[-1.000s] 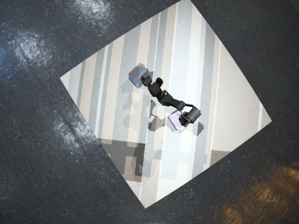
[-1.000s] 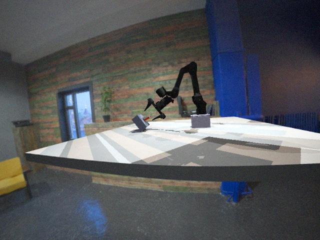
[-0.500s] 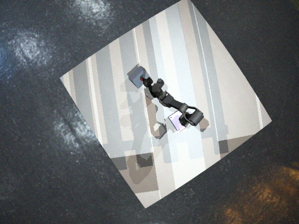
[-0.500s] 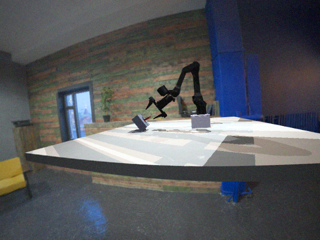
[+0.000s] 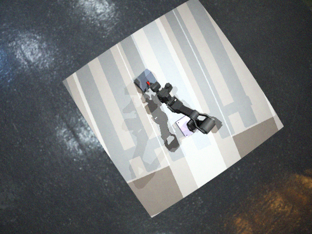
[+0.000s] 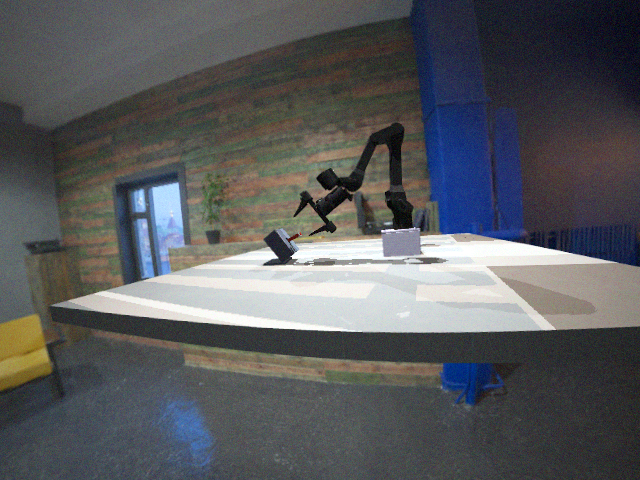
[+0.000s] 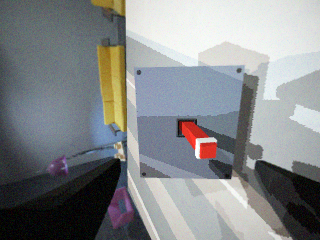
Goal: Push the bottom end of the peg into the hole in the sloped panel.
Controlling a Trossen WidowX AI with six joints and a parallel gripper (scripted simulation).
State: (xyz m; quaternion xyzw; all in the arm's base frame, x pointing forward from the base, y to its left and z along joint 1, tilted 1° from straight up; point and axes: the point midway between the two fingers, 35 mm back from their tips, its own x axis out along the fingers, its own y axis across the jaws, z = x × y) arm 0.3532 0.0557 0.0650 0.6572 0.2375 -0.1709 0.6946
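Now: gripper tip 4 cm above the red square peg and 3 cm short of it. The rest, counted from my gripper tip: grey-blue sloped panel: 8 cm ahead, 6 cm below, 1 cm to the left.
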